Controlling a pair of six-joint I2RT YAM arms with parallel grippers.
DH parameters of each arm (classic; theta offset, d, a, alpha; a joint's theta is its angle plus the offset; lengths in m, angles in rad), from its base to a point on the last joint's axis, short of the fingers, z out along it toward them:
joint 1: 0 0.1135 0.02 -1.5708
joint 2: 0 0 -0.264 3.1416
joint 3: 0.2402 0 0.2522 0
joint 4: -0.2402 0 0.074 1.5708
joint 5: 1.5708 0 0 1.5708
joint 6: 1.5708 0.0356 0 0
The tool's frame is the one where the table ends.
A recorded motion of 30 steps. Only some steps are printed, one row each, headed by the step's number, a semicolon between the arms.
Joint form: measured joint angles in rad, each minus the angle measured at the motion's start. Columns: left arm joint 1, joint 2, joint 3, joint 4, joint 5, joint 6; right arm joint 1, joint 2, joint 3, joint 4, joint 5, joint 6.
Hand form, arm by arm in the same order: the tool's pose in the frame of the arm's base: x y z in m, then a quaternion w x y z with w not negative. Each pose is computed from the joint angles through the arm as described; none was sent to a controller.
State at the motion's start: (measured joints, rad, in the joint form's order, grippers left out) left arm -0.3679 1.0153 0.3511 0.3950 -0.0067 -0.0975; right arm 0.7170 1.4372 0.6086 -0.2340 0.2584 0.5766
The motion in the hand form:
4: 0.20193 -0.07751 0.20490 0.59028 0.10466 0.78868 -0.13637; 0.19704 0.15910 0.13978 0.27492 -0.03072 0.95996 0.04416
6: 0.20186 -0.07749 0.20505 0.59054 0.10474 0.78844 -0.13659; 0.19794 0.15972 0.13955 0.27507 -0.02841 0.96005 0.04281
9: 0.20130 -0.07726 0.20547 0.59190 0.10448 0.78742 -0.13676; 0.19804 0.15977 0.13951 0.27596 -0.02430 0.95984 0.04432
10: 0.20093 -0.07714 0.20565 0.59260 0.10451 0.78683 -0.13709; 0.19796 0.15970 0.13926 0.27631 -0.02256 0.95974 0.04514
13: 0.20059 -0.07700 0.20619 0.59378 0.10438 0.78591 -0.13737; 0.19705 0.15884 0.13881 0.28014 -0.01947 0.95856 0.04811
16: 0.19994 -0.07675 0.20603 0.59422 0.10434 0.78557 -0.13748; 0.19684 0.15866 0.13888 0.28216 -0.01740 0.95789 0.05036
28: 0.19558 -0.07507 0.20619 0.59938 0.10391 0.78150 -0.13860; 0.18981 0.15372 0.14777 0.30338 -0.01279 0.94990 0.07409
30: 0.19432 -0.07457 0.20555 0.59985 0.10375 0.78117 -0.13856; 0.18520 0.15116 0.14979 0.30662 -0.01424 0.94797 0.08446
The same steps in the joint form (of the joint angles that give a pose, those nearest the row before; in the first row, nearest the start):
4: 0.0000 0.0000 0.0000 0.0000 -0.0019 0.0000; 0.0000 0.0279 0.0217 -0.0011 0.0134 0.0065
6: 0.0000 -0.0008 0.0000 0.0000 -0.0015 0.0000; 0.0000 0.0336 0.0259 -0.0015 0.0168 0.0107
9: 0.0000 -0.0053 -0.0015 0.0004 -0.0019 0.0000; 0.0000 0.0336 0.0252 0.0016 0.0175 0.0187
10: 0.0000 -0.0080 -0.0027 0.0008 -0.0015 0.0000; 0.0000 0.0336 0.0237 0.0042 0.0175 0.0221
13: 0.0000 -0.0114 -0.0031 0.0008 -0.0015 0.0000; 0.0000 0.0275 0.0137 0.0175 0.0191 0.0267
16: 0.0000 -0.0152 -0.0057 0.0008 -0.0015 0.0000; 0.0000 0.0248 0.0103 0.0240 0.0191 0.0301
28: 0.0000 -0.0438 -0.0218 0.0016 -0.0015 0.0004; 0.0027 -0.0519 -0.0271 0.0492 0.0118 0.0347
30: 0.0000 -0.0508 -0.0275 0.0015 -0.0019 0.0004; 0.0057 -0.0851 -0.0473 0.0542 0.0008 0.0355

